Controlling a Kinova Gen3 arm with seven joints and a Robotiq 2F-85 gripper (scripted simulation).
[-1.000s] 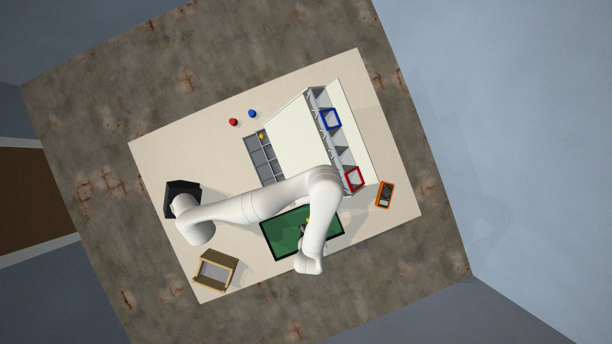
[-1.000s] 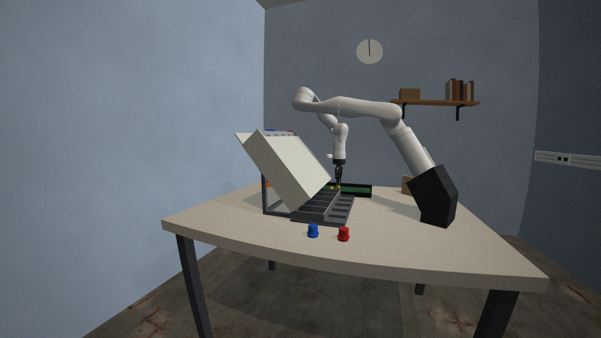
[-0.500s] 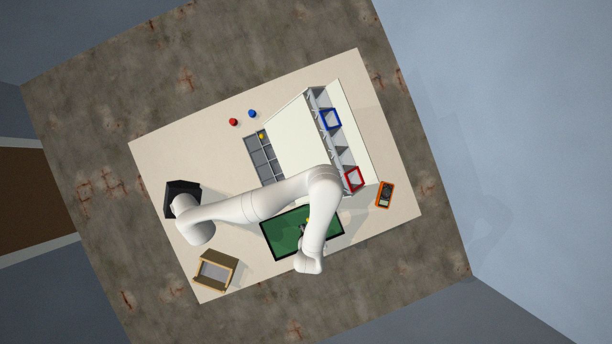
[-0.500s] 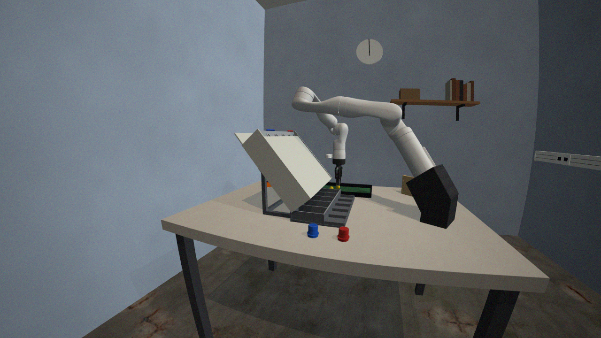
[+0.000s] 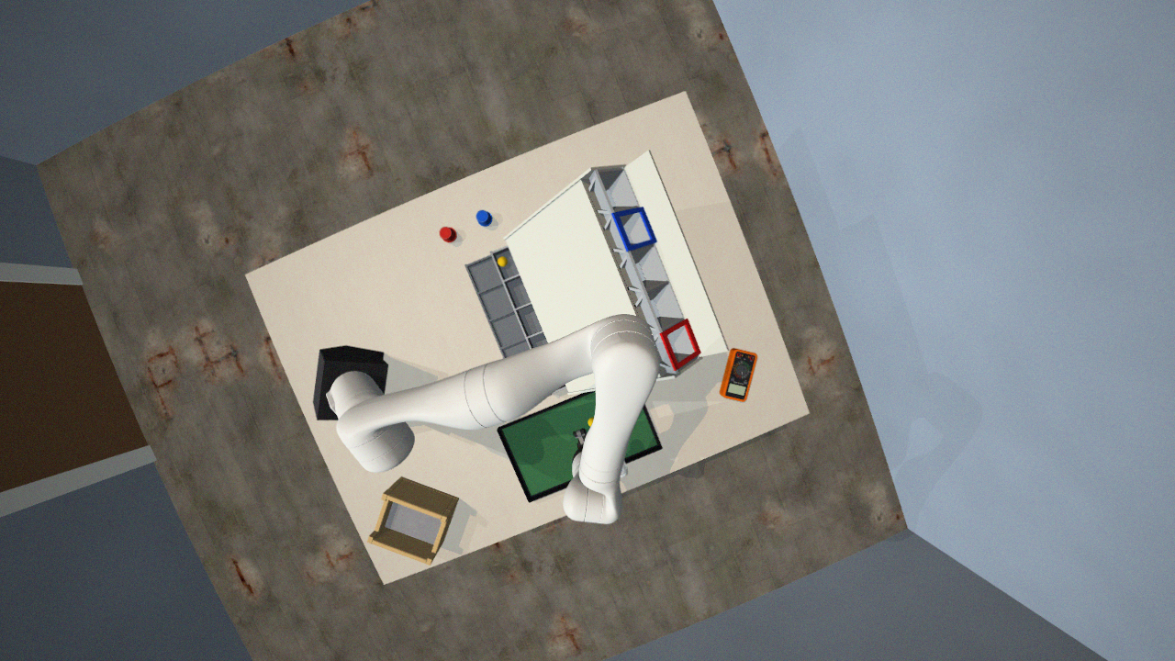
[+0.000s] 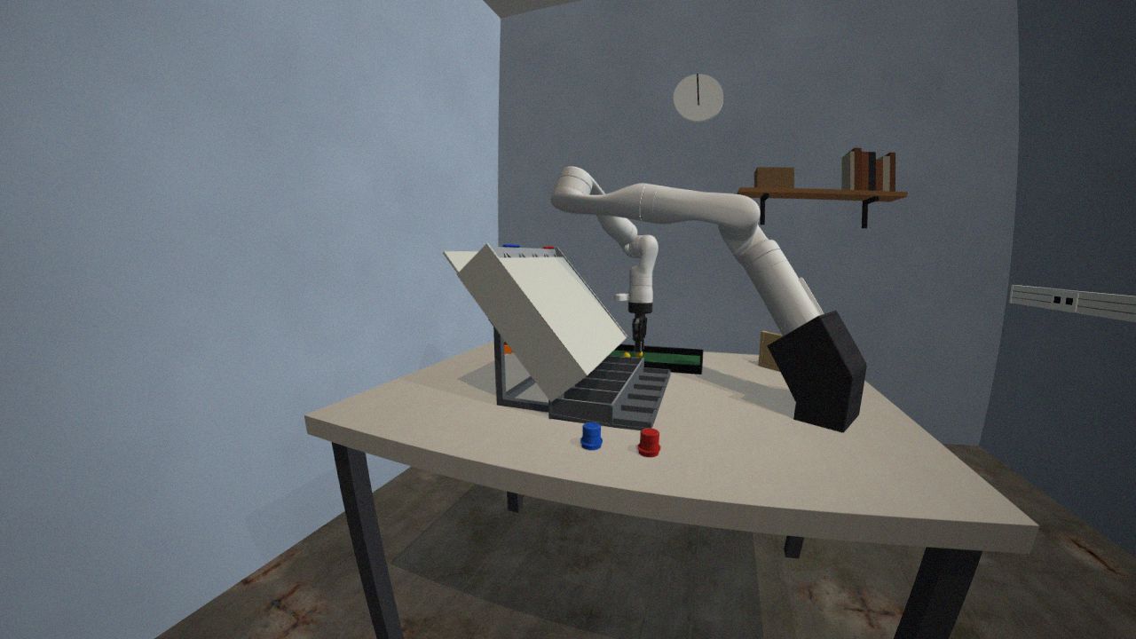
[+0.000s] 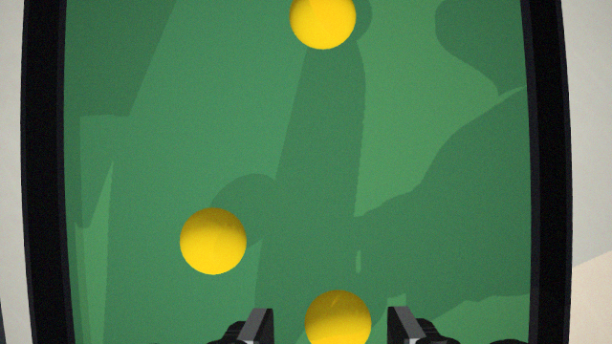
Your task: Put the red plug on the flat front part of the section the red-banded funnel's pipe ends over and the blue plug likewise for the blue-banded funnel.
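The green marble tray lies 40 mm below my hand, 20 mm to the left of it and 10 mm behind it. Also, from my hand: orange multimeter: 420 mm ahead, 110 mm to the right, 30 mm below; white sloped cover: 300 mm to the left, 200 mm ahead, 170 mm above; wooden frame: 460 mm behind, 120 mm to the left, 10 mm above.
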